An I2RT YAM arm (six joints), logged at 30 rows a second.
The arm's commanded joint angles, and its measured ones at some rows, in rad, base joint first. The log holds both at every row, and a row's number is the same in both.
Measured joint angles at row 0:
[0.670, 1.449, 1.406, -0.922, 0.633, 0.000]
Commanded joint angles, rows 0 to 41:
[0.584, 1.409, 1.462, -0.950, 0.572, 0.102]
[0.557, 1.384, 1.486, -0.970, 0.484, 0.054]
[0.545, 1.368, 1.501, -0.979, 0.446, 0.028]
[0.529, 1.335, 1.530, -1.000, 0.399, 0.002]
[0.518, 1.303, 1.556, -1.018, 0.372, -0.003]
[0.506, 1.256, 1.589, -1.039, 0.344, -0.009]
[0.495, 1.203, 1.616, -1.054, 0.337, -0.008]
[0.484, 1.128, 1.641, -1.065, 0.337, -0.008]
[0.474, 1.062, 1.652, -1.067, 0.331, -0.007]
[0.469, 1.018, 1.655, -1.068, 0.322, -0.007]
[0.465, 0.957, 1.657, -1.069, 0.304, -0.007]
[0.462, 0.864, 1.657, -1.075, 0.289, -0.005]
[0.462, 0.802, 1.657, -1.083, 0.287, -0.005]
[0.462, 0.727, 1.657, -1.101, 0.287, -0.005]
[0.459, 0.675, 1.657, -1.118, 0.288, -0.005]
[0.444, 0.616, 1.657, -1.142, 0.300, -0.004]
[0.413, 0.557, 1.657, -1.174, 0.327, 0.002]
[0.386, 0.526, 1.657, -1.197, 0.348, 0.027]
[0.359, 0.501, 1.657, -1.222, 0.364, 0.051]
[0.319, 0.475, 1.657, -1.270, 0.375, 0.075]
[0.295, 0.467, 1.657, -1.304, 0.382, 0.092]
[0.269, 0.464, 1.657, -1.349, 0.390, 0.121]
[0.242, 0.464, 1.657, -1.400, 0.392, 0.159]
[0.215, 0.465, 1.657, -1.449, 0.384, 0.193]
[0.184, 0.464, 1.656, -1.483, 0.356, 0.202]
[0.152, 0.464, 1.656, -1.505, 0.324, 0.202]
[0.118, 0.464, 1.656, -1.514, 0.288, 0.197]
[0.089, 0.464, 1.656, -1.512, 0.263, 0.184]
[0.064, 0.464, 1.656, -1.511, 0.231, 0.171]
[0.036, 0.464, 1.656, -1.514, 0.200, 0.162]
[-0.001, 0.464, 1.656, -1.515, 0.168, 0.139]
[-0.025, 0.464, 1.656, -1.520, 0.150, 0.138]
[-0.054, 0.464, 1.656, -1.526, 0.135, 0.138]
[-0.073, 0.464, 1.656, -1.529, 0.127, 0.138]
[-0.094, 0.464, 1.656, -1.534, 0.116, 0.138]
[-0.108, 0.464, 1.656, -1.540, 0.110, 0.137]
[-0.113, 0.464, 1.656, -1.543, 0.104, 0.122]
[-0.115, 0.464, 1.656, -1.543, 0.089, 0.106]
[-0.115, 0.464, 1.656, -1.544, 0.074, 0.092]
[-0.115, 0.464, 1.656, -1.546, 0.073, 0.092]
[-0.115, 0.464, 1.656, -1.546, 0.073, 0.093]
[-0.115, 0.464, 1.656, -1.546, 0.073, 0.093]
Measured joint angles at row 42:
[-0.110, 0.455, 1.658, -1.545, 0.103, 0.117]
